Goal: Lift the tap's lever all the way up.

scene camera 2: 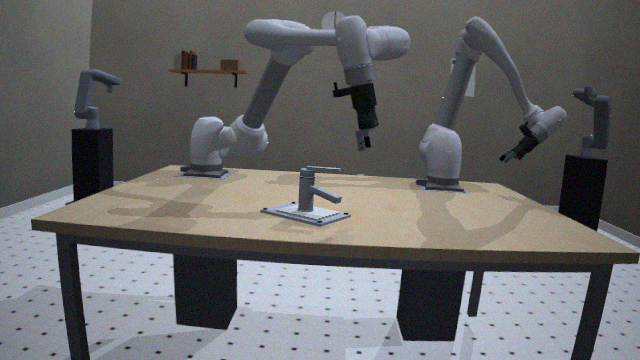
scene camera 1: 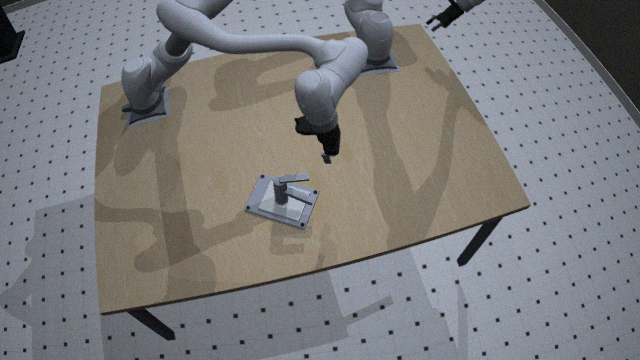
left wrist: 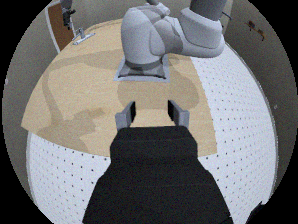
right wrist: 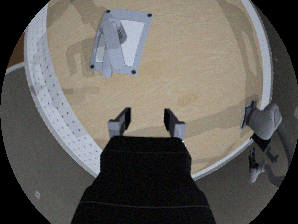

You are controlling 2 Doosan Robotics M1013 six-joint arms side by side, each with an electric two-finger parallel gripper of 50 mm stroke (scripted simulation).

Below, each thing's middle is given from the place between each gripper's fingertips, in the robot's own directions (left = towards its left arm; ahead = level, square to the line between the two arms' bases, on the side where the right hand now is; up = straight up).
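Relative to my right hand [scene camera 2: 365, 149], the grey tap [scene camera 2: 305, 209] is 13 cm below, 15 cm to the right and 2 cm ahead; the plate [scene camera 1: 261, 186] is 23 cm below, 17 cm to the right and 1 cm ahead. Going by their middles, the grey tap is the nearest to my right hand of the things named here.
My left hand is 50 mm above the grey tap, 720 mm short of it and 910 mm to the left of it. The plate is 710 mm ahead of my left hand, 940 mm to the right of it and 150 mm below it. By its middle, the grey tap is nearer to my right hand than to my left hand.
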